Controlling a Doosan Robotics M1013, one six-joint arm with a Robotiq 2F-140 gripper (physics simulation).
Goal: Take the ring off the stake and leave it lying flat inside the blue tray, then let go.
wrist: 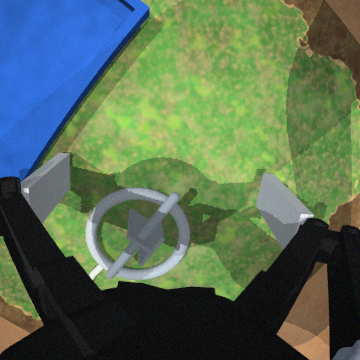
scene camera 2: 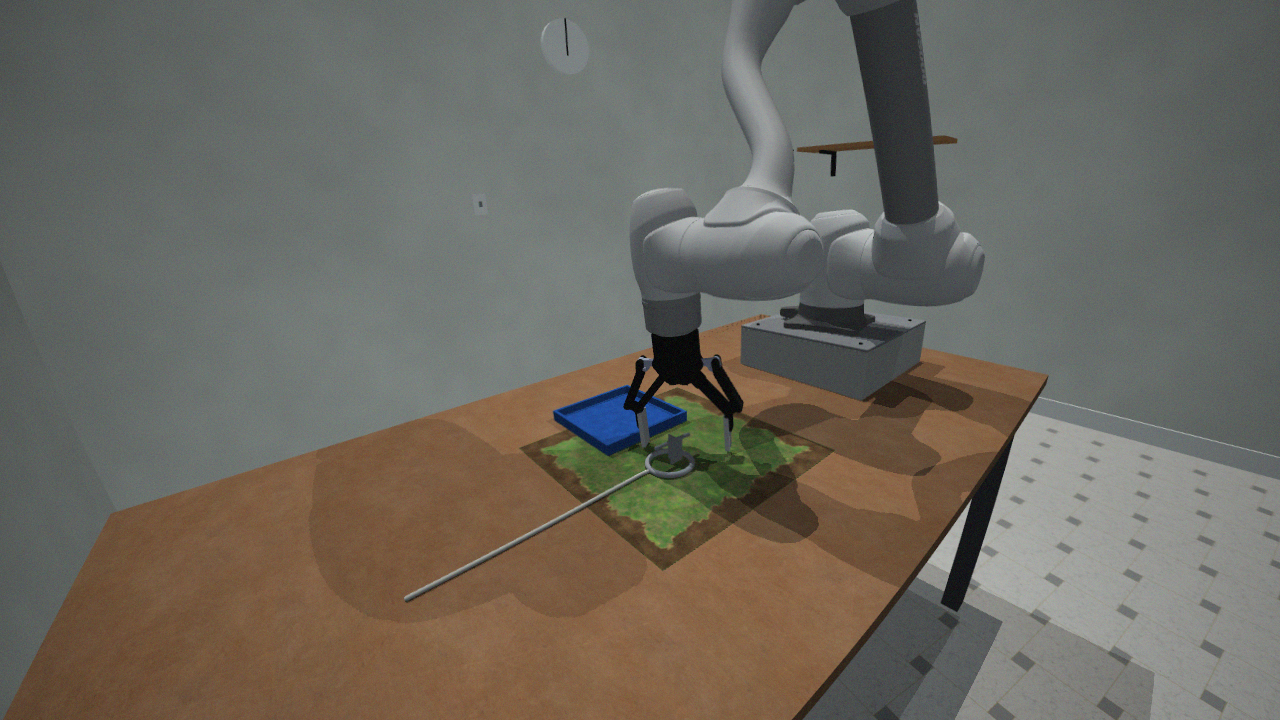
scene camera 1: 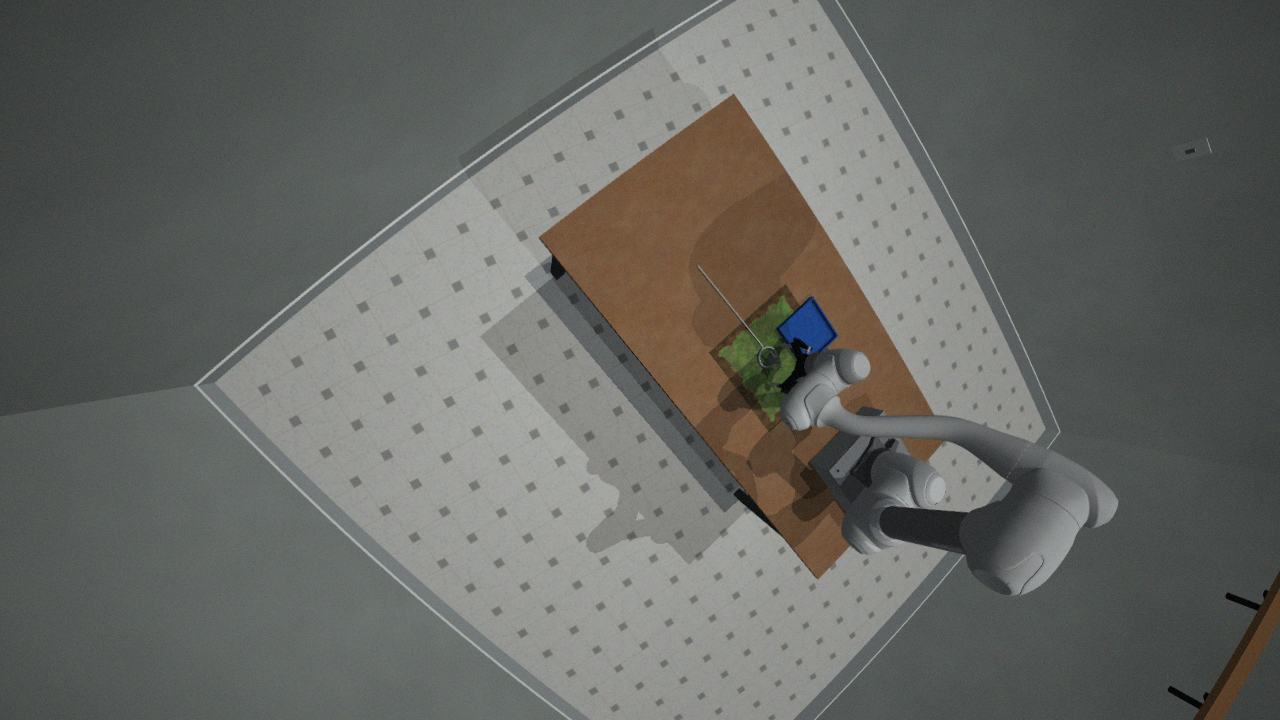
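Seen in the pictures: gripper, fingertip midpoint: (wrist: 165, 180) (scene camera 2: 686, 445) (scene camera 1: 778, 365); arm's base at its link origin: (scene camera 2: 830, 324) (scene camera 1: 874, 466).
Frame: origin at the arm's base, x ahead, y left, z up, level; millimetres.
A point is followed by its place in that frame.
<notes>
A grey ring (scene camera 1: 759, 357) @[x 635, y -34, z -98 mm] (scene camera 2: 669, 473) @[x 637, y -35, z -98 mm] (wrist: 92, 235) @[x 619, y -91, z -99 mm] lies low around a short grey stake (scene camera 2: 674, 447) @[x 597, y -54, z -77 mm] (wrist: 145, 232) @[x 582, y -62, z -68 mm] on the green mat. A thin grey bar at the stake crosses the ring's opening in the wrist view. The shallow blue tray (scene camera 1: 807, 326) @[x 547, y -255, z -101 mm] (scene camera 2: 604, 420) @[x 558, y -254, z -101 mm] (wrist: 45, 75) @[x 525, y -168, z -101 mm] holds no ring and sits beside the stake, over the mat's edge. My gripper (scene camera 2: 685, 447) @[x 552, y -62, z -96 mm] (wrist: 165, 180) @[x 552, y -62, z -96 mm] points down, wide open and empty. Its fingertips are above the mat, and the ring shows between them in the wrist view, closer to the left finger. The arm partly hides the gripper in the overhead view.
A long thin pale rod (scene camera 1: 729, 305) @[x 848, y -103, z -103 mm] (scene camera 2: 528, 536) @[x 865, y -103, z -104 mm] runs from the ring's edge across the wooden table (scene camera 1: 644, 232) @[x 1243, y -91, z -107 mm] (scene camera 2: 268, 537) @[x 1122, y -407, z -108 mm]. The green mat (scene camera 2: 664, 555) @[x 779, y 62, z -107 mm] (wrist: 225, 75) @[x 467, y -58, z -107 mm] has a brown border. The grey robot base (scene camera 2: 801, 358) @[x 148, y -15, z -50 mm] stands behind the mat.
</notes>
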